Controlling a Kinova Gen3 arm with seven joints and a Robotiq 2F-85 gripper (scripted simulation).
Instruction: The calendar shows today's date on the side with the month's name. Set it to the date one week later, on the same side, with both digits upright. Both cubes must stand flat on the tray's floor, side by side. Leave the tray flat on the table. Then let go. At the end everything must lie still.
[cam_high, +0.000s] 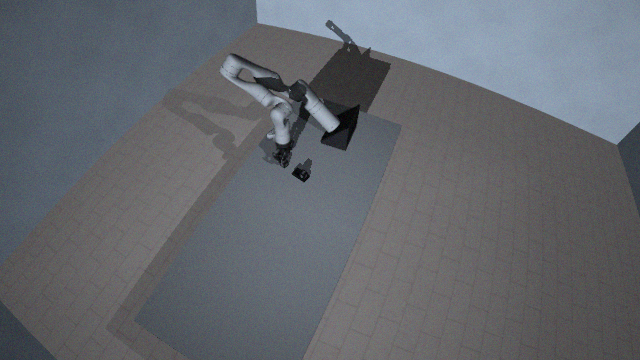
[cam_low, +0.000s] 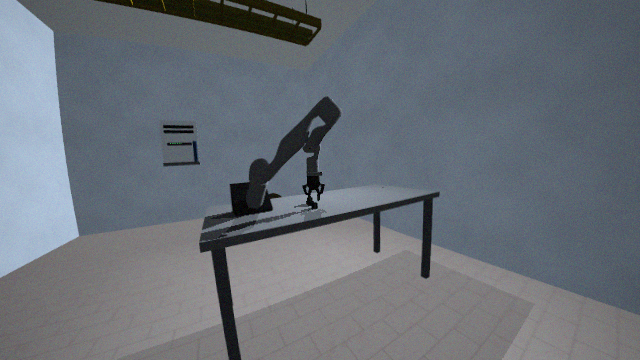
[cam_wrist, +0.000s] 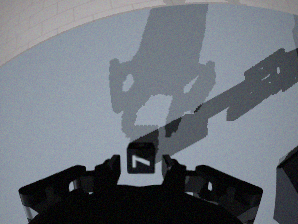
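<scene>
The dark calendar tray is 10 cm to the left of my hand, 5 cm below it and 4 cm ahead of it.
</scene>
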